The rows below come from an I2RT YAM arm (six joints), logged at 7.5 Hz.
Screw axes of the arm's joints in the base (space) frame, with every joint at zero. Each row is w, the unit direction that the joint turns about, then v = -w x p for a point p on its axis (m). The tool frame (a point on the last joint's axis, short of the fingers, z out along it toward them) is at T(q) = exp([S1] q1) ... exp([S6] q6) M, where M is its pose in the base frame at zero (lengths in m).
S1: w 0 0 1 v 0.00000 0.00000 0.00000
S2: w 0 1 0 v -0.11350 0.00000 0.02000
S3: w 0 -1 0 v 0.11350 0.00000 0.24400
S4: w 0 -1 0 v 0.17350 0.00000 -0.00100
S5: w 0 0 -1 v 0.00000 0.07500 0.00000
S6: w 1 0 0 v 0.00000 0.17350 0.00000
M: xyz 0.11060 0.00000 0.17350 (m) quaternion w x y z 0.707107 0 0.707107 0
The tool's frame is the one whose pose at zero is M.
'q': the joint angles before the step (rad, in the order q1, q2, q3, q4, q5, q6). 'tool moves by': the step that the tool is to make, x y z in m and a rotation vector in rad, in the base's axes. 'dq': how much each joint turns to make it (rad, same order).
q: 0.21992, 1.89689, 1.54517, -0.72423, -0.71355, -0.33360
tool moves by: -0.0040, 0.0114, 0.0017, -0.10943, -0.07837, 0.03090
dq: 0.03773, -0.01039, -0.00018, -0.00146, 0.11290, -0.06795
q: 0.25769, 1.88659, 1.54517, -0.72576, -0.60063, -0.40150
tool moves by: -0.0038, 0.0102, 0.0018, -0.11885, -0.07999, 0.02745
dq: 0.03628, -0.00965, 0.00030, -0.00040, 0.12323, -0.06824
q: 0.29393, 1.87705, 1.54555, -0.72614, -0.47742, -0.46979
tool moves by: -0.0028, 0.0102, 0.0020, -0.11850, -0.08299, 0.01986
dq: 0.03657, -0.00724, 0.00082, 0.01062, 0.12815, -0.05955
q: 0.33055, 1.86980, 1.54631, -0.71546, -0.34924, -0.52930
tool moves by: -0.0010, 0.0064, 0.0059, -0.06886, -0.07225, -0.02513
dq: 0.02430, -0.01323, 0.00001, 0.03022, 0.10180, -0.00505
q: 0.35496, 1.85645, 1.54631, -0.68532, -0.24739, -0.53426
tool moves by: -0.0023, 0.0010, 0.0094, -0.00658, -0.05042, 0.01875
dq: 0.00535, -0.02221, -0.00025, 0.01695, 0.01222, -0.02517
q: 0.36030, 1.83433, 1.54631, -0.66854, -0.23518, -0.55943
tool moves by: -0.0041, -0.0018, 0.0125, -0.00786, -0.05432, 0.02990
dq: -0.00030, -0.03173, -0.00004, 0.00686, 0.00348, -0.04114
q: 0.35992, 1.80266, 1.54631, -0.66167, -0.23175, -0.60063
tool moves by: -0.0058, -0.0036, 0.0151, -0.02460, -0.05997, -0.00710
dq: 0.00007, -0.04057, -0.00022, 0.00239, 0.03897, -0.02245
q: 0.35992, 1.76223, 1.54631, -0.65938, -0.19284, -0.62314
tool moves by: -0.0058, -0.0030, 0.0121, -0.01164, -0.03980, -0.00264
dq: -0.00012, -0.03363, 0.00005, -0.00318, 0.02052, -0.01458
